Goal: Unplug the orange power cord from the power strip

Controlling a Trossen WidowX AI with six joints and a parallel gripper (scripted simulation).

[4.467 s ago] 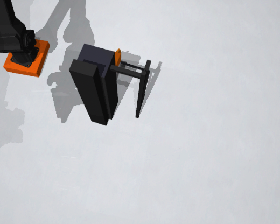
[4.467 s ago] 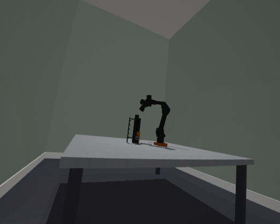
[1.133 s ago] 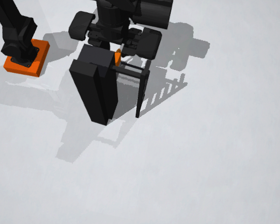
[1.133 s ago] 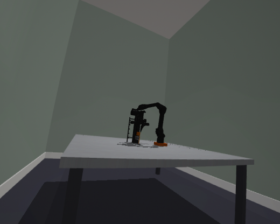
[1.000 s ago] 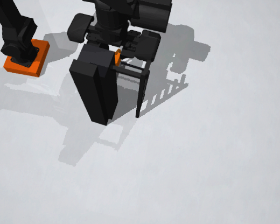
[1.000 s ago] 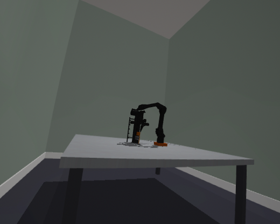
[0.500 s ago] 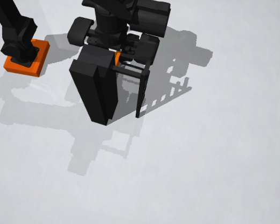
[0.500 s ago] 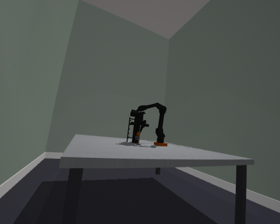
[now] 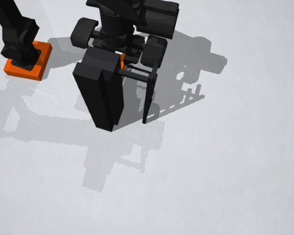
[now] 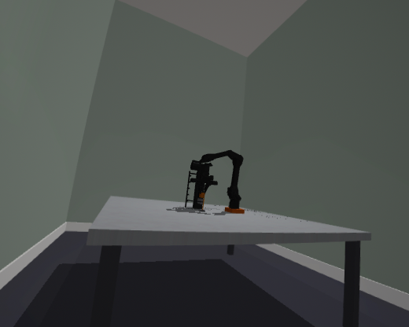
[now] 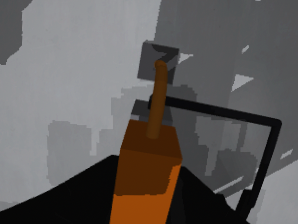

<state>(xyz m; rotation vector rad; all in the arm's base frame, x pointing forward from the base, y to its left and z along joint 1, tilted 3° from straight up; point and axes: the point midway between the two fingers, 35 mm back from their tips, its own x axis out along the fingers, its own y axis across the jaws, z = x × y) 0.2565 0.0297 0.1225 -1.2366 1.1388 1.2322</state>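
The orange plug lies 3 cm to the right of my gripper tip. From my gripper tip the other things lie so: tall black block: 13 cm to the right, 4 cm above, 1 cm ahead.
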